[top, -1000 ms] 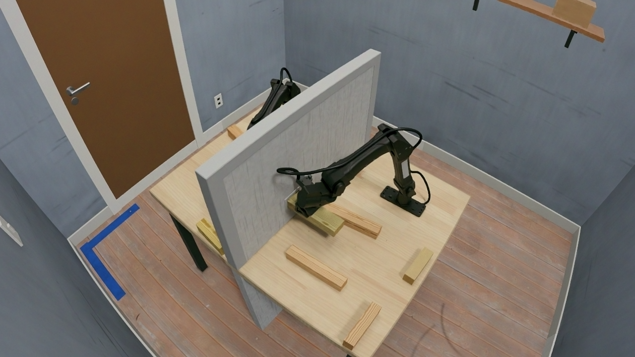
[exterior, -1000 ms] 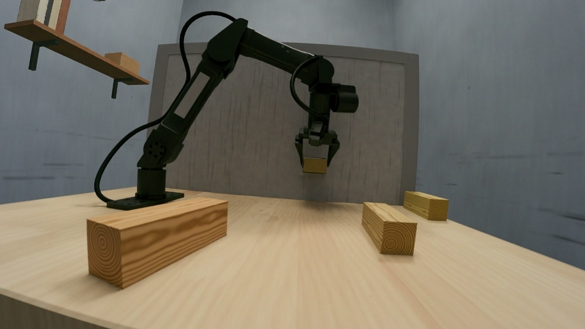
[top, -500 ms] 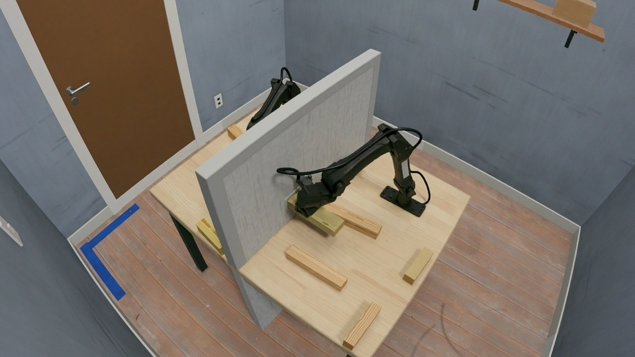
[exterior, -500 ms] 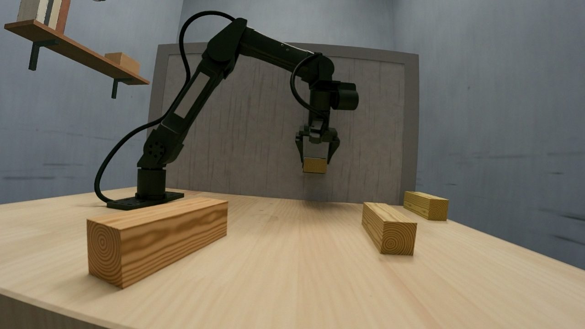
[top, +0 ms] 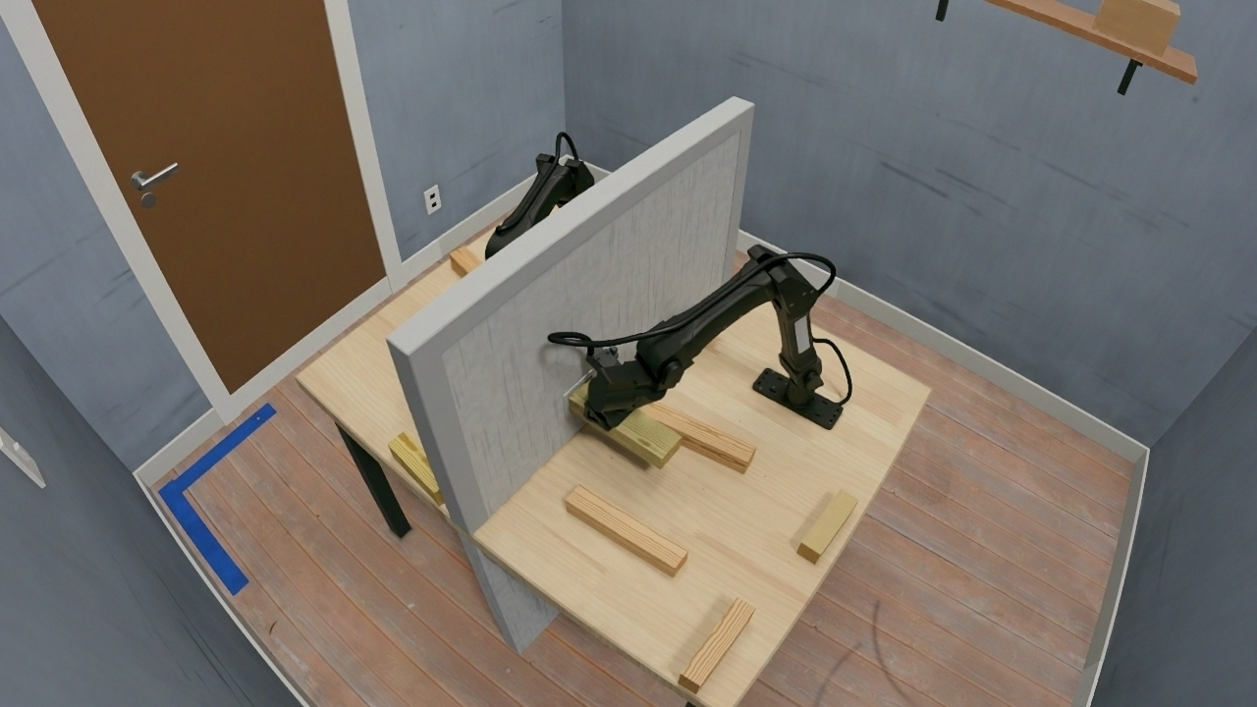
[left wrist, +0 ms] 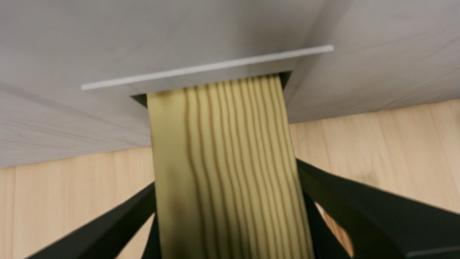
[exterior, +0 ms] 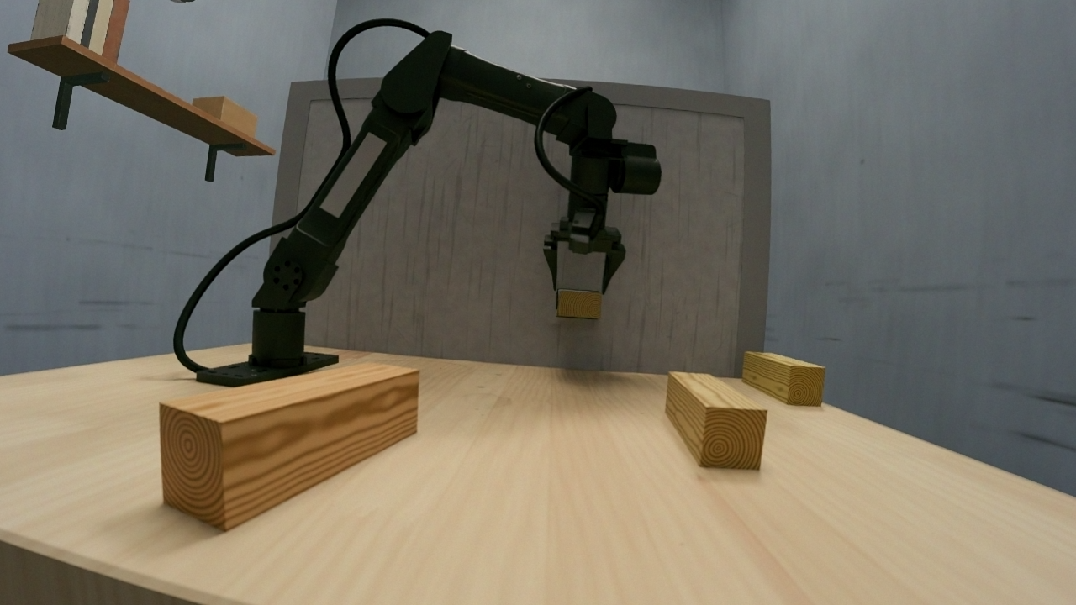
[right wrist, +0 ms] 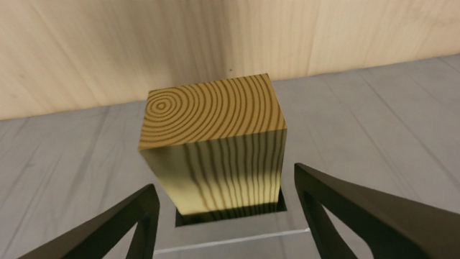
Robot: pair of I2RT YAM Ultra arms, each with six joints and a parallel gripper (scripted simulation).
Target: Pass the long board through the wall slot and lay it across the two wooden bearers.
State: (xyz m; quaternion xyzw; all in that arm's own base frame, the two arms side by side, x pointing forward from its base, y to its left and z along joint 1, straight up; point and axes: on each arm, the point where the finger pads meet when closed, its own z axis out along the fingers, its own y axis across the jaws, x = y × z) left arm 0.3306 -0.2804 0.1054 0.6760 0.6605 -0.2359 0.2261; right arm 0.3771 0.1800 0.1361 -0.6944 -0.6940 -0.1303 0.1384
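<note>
Right now the long pale board is right at my left hand. From my left hand the other things lie so: wooden bearer (130 mm ahead, 190 mm to the left, 80 mm below); then thick block (140 mm behind, 560 mm to the right, 80 mm below).
</note>
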